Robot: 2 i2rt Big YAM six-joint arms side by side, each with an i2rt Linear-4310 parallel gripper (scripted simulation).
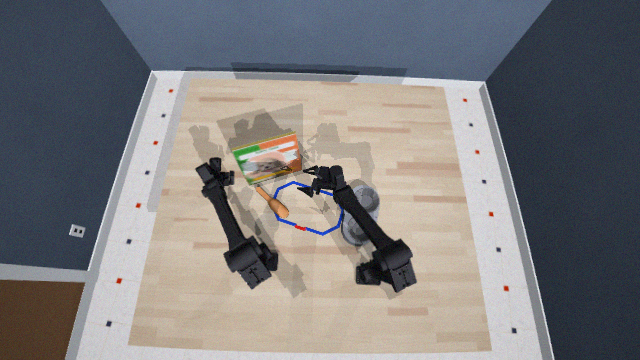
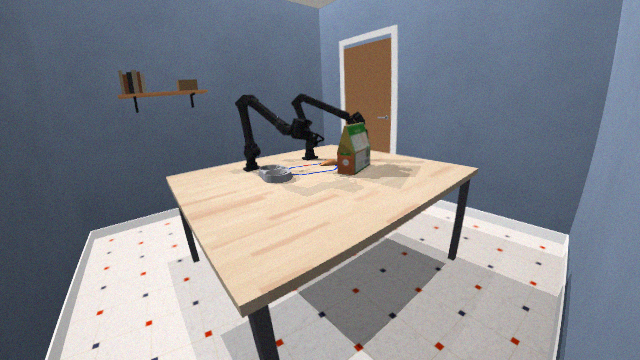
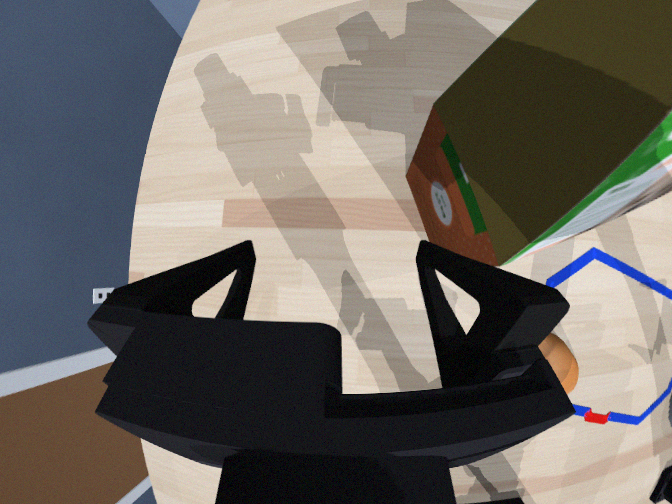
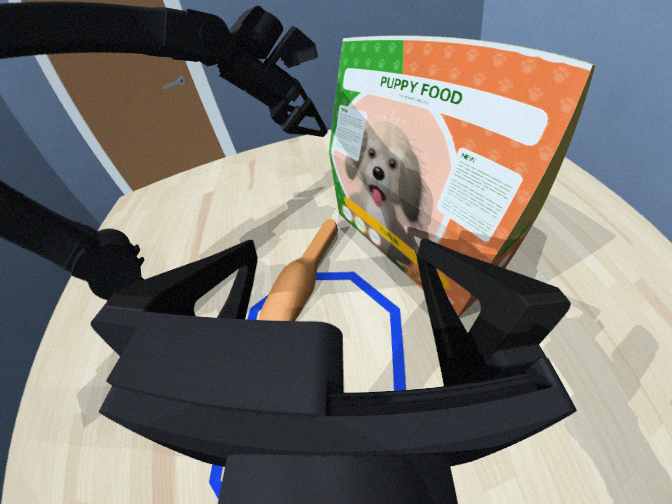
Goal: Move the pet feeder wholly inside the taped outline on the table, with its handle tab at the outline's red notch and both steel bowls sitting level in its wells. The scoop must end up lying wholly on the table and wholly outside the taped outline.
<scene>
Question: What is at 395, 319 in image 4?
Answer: A blue taped outline.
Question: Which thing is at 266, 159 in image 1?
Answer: A puppy food bag.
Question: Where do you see an orange-brown scoop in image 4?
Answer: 292, 289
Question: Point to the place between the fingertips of my right gripper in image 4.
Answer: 337, 248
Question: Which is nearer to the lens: the orange-brown scoop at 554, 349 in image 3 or the puppy food bag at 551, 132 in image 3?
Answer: The puppy food bag.
</scene>
